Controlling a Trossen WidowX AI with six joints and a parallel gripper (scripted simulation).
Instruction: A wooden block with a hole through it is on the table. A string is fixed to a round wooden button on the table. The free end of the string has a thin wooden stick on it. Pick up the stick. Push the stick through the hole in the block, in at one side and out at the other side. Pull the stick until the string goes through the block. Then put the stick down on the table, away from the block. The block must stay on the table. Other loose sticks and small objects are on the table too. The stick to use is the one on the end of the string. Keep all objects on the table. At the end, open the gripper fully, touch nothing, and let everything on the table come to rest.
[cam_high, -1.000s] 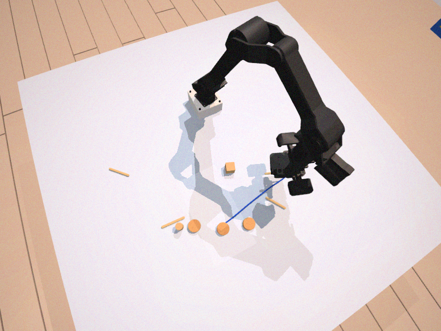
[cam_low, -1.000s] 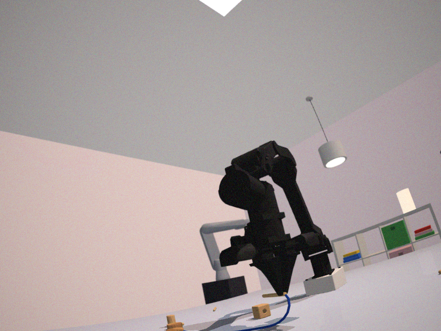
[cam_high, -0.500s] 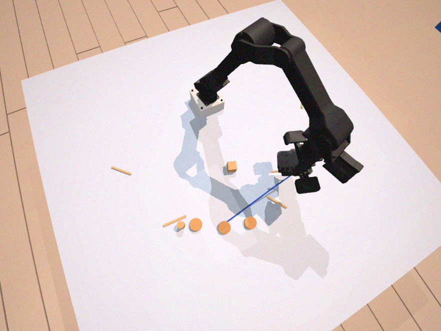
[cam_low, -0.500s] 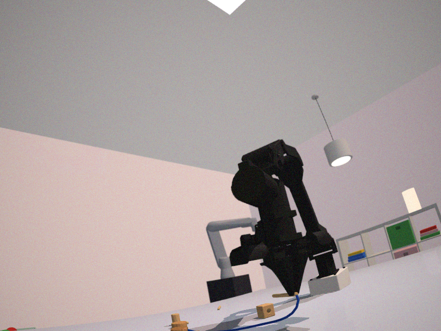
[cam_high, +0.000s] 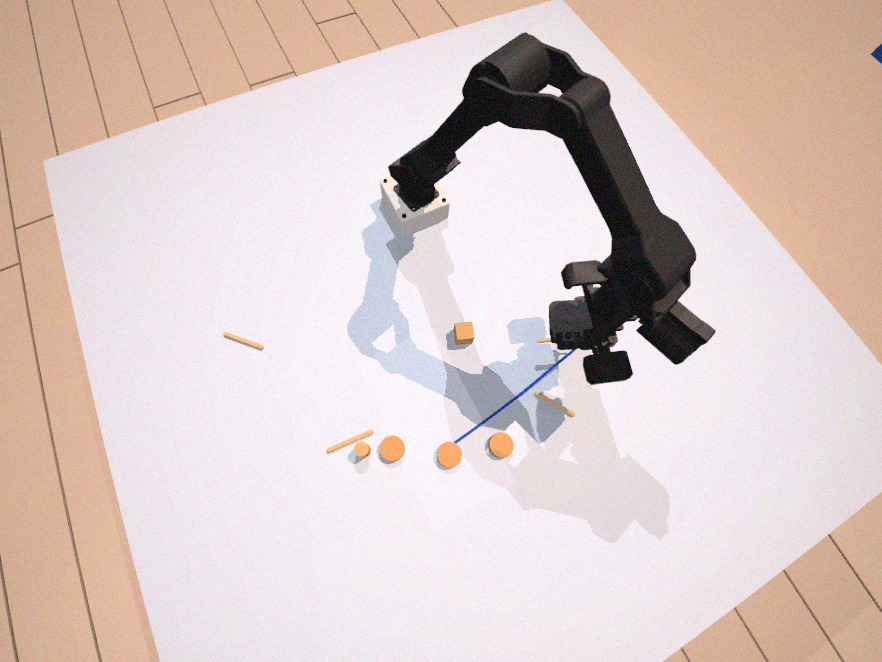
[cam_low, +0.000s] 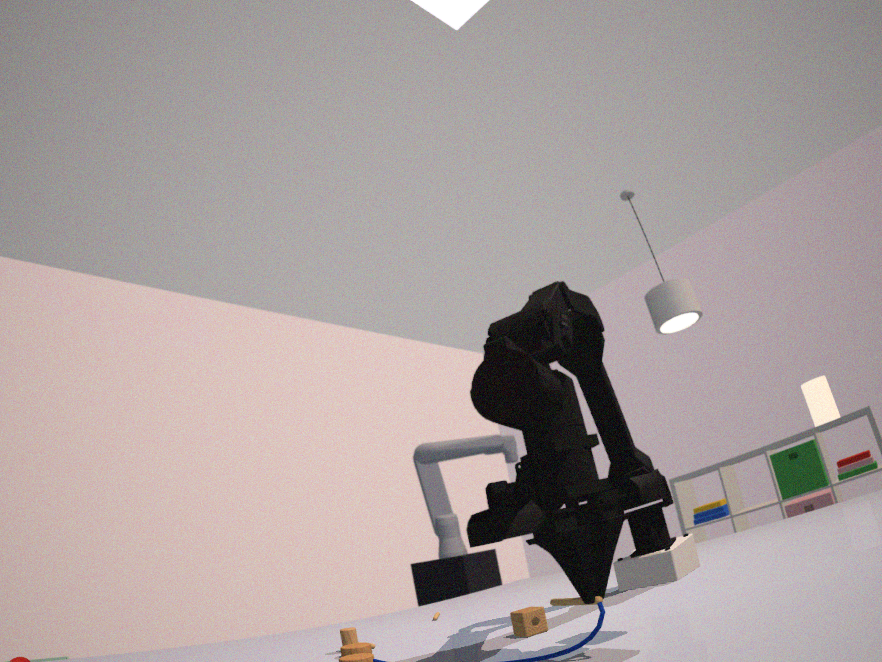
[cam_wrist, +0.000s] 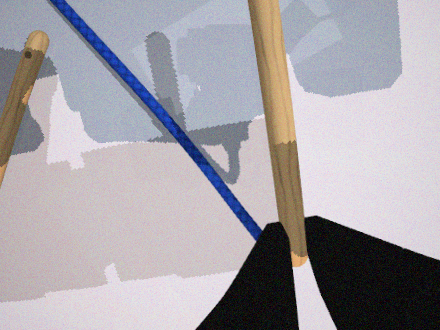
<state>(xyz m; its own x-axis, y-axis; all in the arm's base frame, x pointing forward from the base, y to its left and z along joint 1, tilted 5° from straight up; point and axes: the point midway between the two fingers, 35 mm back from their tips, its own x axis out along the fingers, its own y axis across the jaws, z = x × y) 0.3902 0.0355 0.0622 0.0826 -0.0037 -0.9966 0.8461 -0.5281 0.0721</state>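
Right now the wooden block is 130 mm behind my gripper tip, 140 mm to the right of it and 30 mm below it. From my gripper tip the other things lie so: round wooden button (10 mm ahead, 280 mm to the right, 40 mm below); thin stick (10 mm behind, 10 mm to the right).
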